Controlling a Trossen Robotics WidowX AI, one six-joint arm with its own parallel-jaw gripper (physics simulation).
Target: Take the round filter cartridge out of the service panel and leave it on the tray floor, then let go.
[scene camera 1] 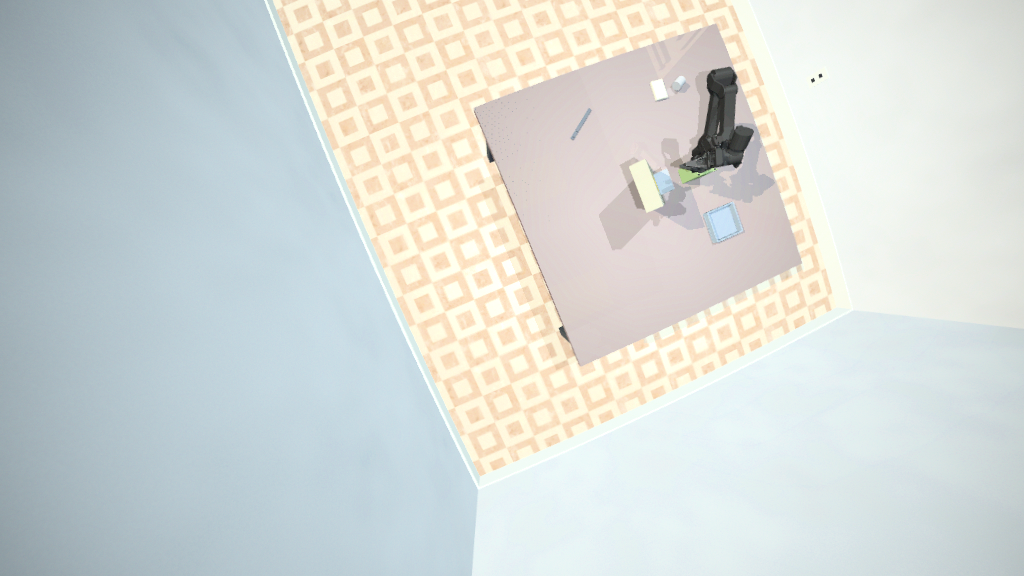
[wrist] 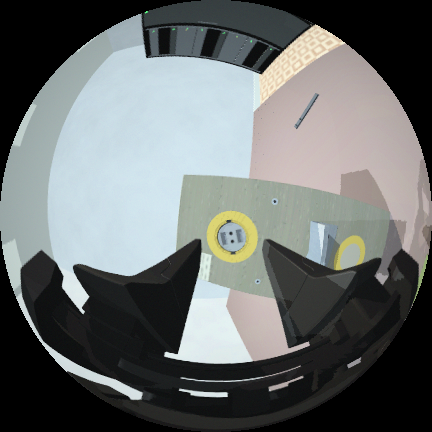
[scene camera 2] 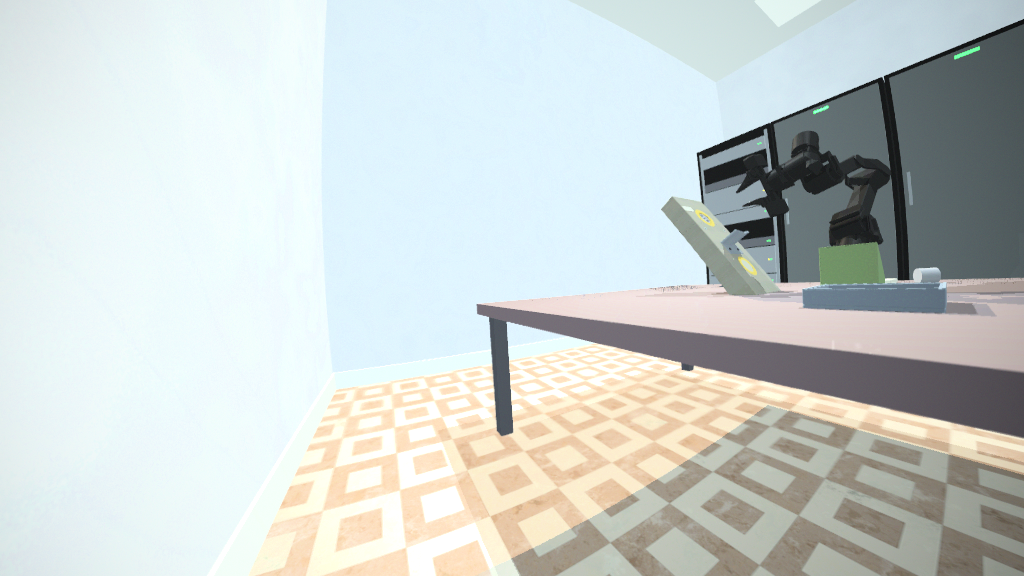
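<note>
The service panel point(scene camera 1: 645, 186) point(scene camera 2: 691, 229) point(wrist: 197, 200) is a grey-green slab, tilted on the table. The round grey filter cartridge point(scene camera 2: 705, 217) point(wrist: 231, 236) sits in the panel's upper yellow ring. Two slots and two dark dots show on its face in the wrist view. My gripper point(scene camera 1: 683, 168) point(scene camera 2: 741, 198) point(wrist: 232, 244) is partly open and empty. It is apart from the panel, in front of its face. In the wrist view the cartridge appears between the fingertips. The light blue square tray point(scene camera 1: 723, 222) point(scene camera 2: 873, 298) stands on the table, with its floor bare.
A blue-grey bracket point(scene camera 1: 663, 180) point(scene camera 2: 736, 240) point(wrist: 320, 240) sticks out of the panel between the rings. A green block point(scene camera 1: 691, 176) point(scene camera 2: 850, 263) is below the arm. A white box point(scene camera 1: 658, 90), a white cylinder point(scene camera 1: 679, 83) point(scene camera 2: 925, 275) and a grey bar point(scene camera 1: 581, 123) point(wrist: 306, 111) lie farther off.
</note>
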